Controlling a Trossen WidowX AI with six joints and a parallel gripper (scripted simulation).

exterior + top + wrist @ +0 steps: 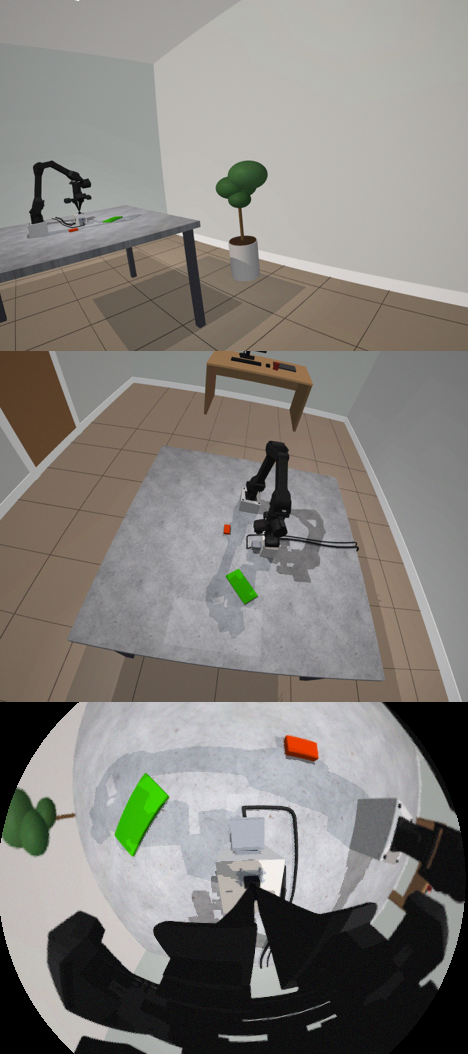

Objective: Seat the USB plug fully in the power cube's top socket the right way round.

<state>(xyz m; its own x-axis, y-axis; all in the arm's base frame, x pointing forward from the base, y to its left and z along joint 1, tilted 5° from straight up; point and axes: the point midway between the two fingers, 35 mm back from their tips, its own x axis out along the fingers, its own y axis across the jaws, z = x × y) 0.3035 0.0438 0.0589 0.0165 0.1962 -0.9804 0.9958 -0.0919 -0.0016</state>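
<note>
My gripper tip is now 10 mm above the USB plug. The rest, counted from my gripper tip: green slab (200 mm ahead, 130 mm to the right, 100 mm below); then small orange block (180 mm to the right, 120 mm behind, 100 mm below).
</note>
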